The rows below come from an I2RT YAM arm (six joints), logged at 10 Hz.
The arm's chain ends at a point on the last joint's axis. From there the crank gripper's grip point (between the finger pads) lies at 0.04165 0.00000 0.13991 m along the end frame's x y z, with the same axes.
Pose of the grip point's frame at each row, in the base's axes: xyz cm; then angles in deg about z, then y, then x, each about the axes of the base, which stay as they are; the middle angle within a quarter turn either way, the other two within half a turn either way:
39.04, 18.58, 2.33, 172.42, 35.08, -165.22
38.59, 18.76, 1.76, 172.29, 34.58, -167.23
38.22, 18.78, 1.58, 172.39, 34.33, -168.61
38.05, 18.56, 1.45, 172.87, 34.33, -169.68
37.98, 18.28, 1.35, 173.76, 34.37, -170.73
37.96, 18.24, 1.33, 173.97, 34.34, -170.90
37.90, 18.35, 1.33, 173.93, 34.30, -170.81
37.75, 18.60, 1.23, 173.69, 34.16, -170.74
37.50, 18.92, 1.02, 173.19, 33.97, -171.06
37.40, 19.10, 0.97, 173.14, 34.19, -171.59
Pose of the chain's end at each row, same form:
34.38, 15.59, 15.84, 172.42, 35.08, -165.22
34.05, 16.24, 15.40, 172.29, 34.58, -167.23
33.74, 16.58, 15.30, 172.39, 34.33, -168.61
33.57, 16.58, 15.20, 172.87, 34.33, -169.68
33.50, 16.49, 15.13, 173.76, 34.37, -170.73
33.49, 16.48, 15.11, 173.97, 34.34, -170.90
33.44, 16.57, 15.11, 173.93, 34.30, -170.81
33.32, 16.81, 15.02, 173.69, 34.16, -170.74
33.11, 17.25, 14.84, 173.19, 33.97, -171.06
32.96, 17.56, 14.79, 173.14, 34.19, -171.59

